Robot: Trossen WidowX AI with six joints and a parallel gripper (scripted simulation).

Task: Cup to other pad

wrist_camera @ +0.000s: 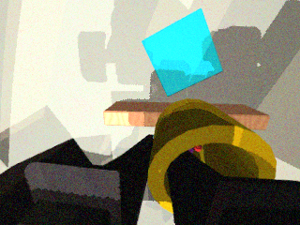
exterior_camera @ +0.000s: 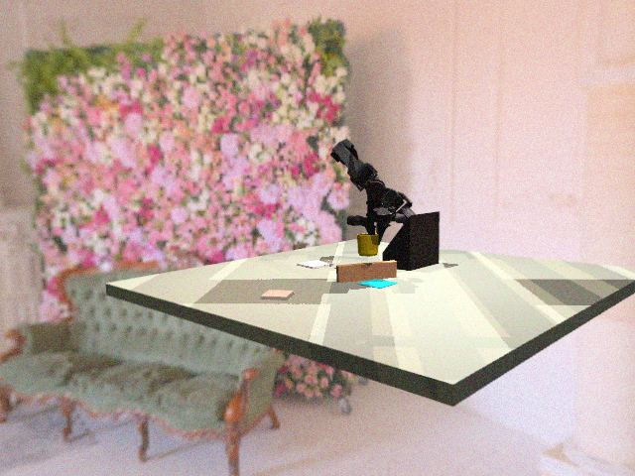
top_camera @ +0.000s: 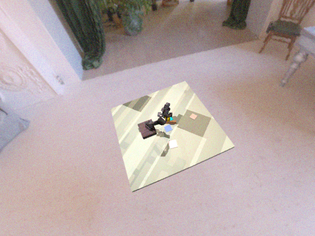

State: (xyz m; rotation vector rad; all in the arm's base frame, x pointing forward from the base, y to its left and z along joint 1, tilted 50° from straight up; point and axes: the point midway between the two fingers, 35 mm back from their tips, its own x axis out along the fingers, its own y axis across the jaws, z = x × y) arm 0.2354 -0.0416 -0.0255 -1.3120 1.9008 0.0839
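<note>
My gripper tip is now 9 cm above the wooden block, 2 cm to the left of it and 2 cm short of it. Also, from my gripper tip: yellow cup 2 cm to the right, 2 cm ahead; flat white pad 37 cm ahead, 11 cm to the right, 11 cm below.
</note>
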